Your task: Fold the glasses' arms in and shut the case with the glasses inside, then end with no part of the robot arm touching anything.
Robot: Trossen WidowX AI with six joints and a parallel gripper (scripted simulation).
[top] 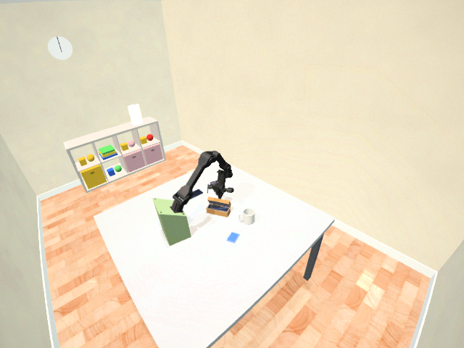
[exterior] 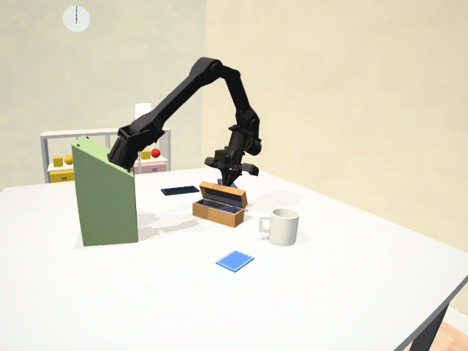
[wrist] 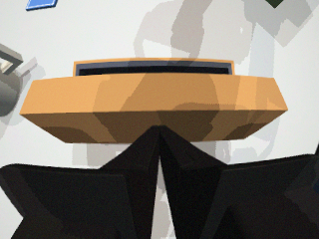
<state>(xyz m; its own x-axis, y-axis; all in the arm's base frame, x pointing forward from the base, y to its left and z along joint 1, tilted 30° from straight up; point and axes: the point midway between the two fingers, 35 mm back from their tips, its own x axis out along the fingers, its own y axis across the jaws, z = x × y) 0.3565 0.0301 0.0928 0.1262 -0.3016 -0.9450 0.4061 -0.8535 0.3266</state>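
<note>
Right now my hand is 40 mm above the glasses case lid, 20 mm past it and 10 mm to the left of it. From my hand the other things lie so: dark block (210 mm to the left, 130 mm ahead, 100 mm below); then wooden glasses case (70 mm below, 30 mm behind, 20 mm to the right); then white mug (240 mm to the right, 80 mm below, 50 mm ahead).
</note>
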